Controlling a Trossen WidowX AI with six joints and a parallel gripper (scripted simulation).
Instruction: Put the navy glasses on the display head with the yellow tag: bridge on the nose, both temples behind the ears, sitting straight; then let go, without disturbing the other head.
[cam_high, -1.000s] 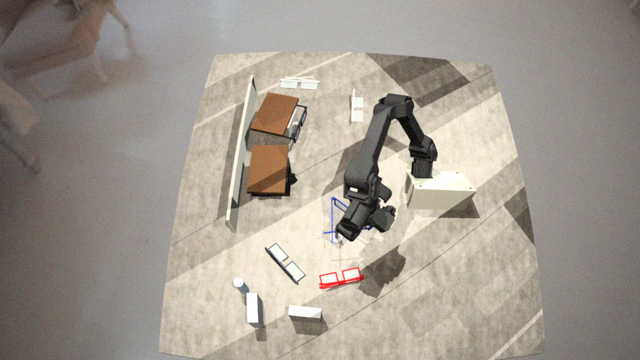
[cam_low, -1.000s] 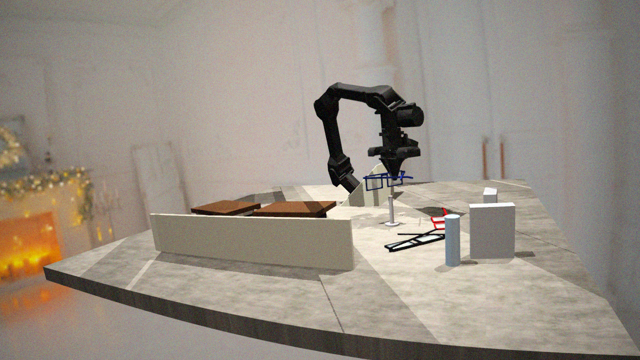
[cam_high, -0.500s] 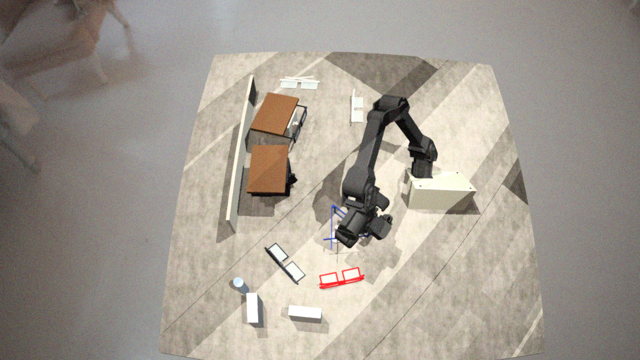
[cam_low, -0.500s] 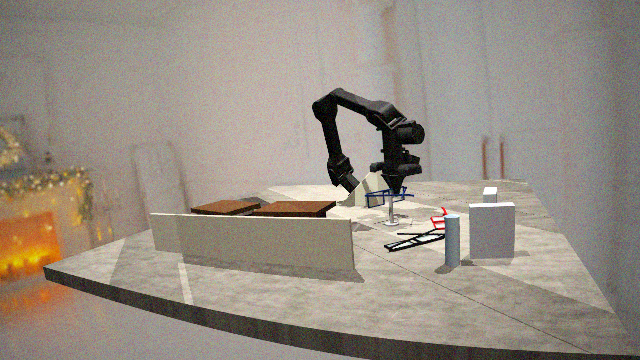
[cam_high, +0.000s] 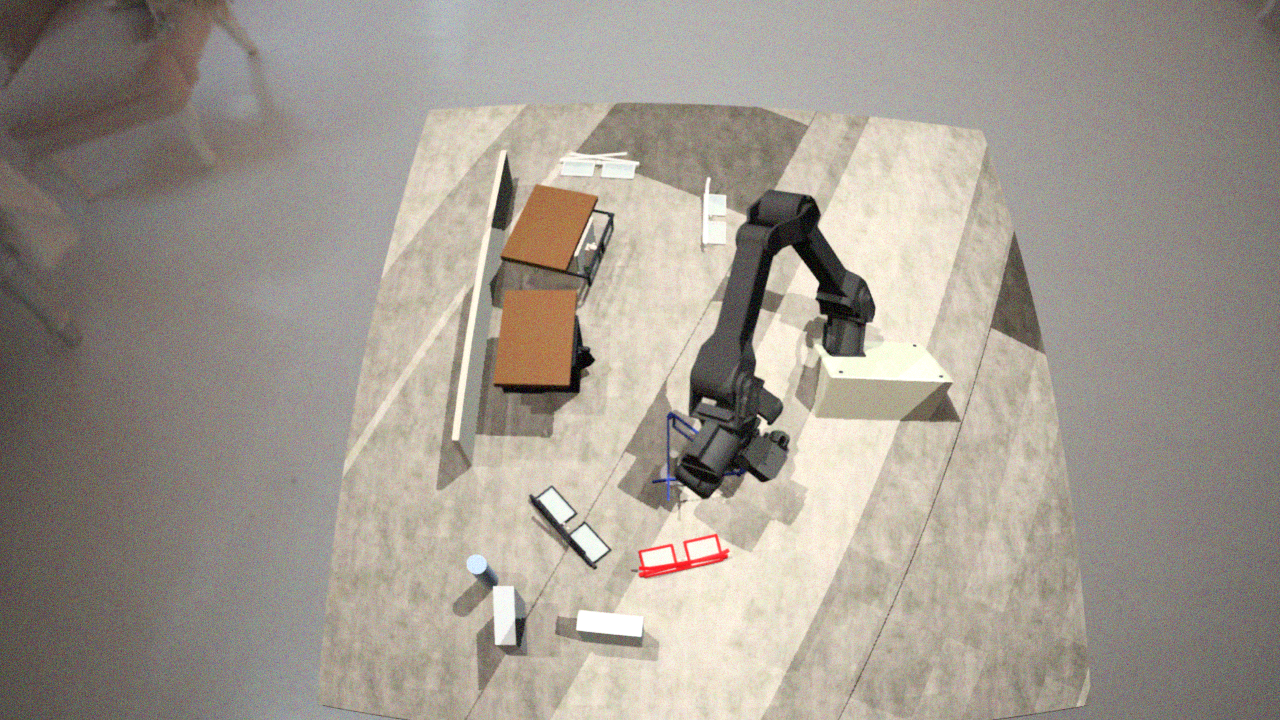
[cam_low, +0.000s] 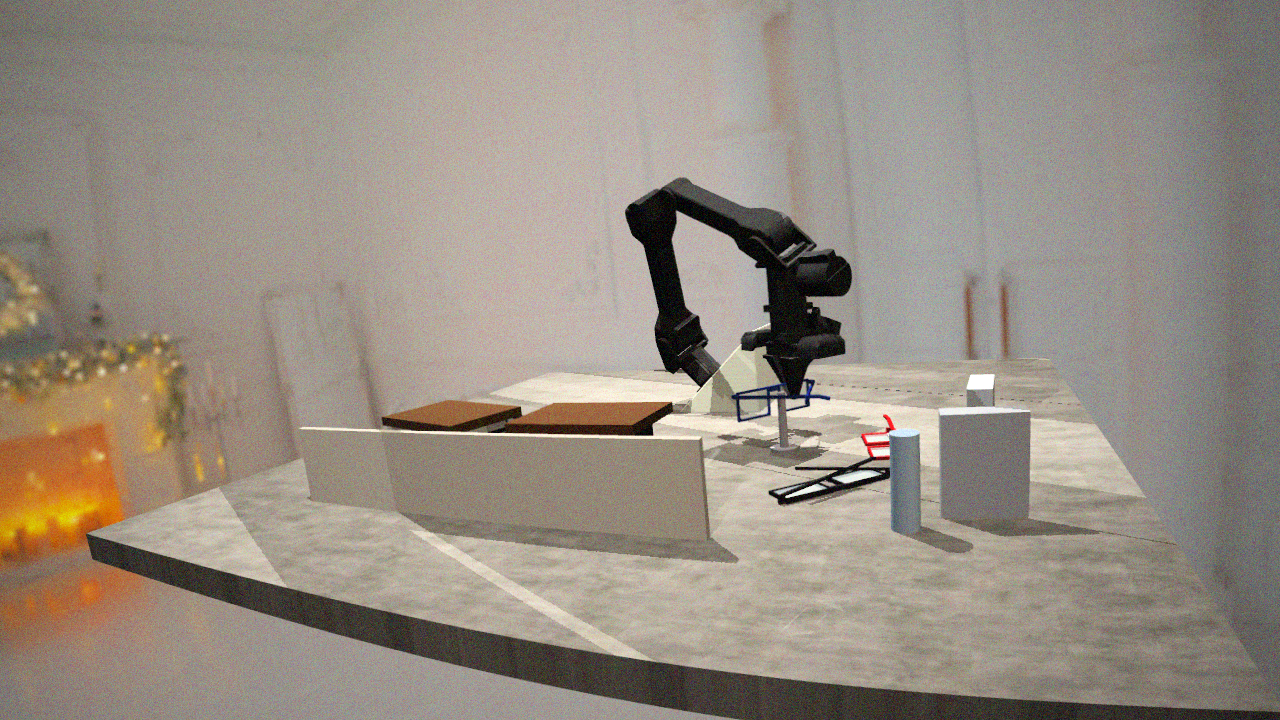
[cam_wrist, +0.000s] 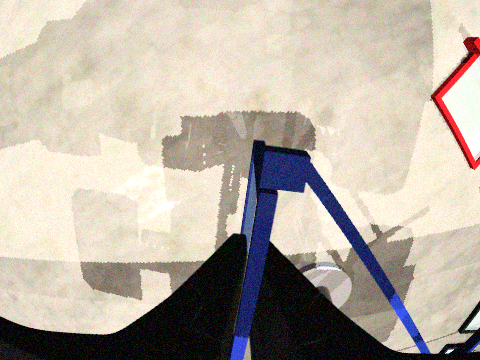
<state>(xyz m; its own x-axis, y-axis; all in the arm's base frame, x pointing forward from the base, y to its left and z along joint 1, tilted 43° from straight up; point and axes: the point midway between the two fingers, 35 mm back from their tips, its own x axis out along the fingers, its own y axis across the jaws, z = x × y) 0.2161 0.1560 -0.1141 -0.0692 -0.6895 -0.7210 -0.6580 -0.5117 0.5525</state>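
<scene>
Right now my gripper tip is 8 cm short of the post and 3 cm above it. Round my gripper tip: light blue cylinder: 37 cm ahead, 18 cm to the left, 1 cm below; cream wall: 40 cm ahead, 32 cm to the right.
</scene>
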